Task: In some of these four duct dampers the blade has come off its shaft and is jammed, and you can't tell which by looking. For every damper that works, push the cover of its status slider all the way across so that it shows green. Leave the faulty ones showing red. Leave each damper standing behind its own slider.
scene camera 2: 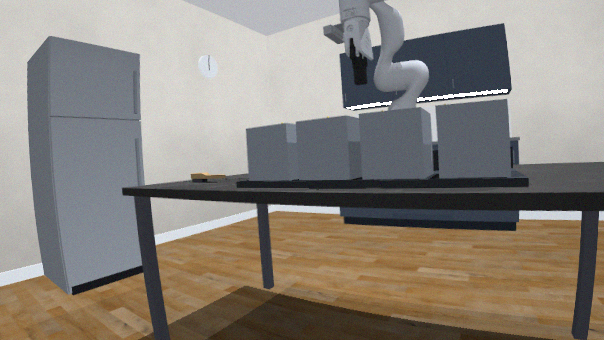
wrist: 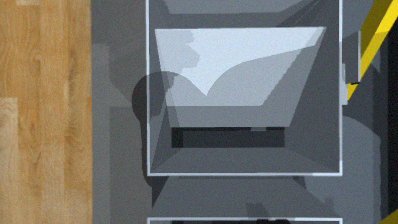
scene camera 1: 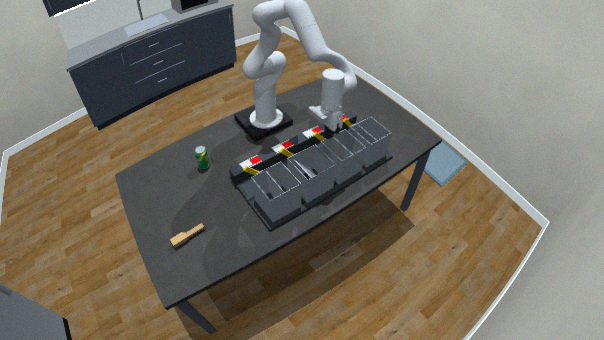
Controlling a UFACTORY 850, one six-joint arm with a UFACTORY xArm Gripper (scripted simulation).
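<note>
Damper (scene camera 1: 346,168). Another damper (scene camera 2: 473,138). A further damper (scene camera 2: 272,155). Also a damper (scene camera 2: 328,148).
</note>
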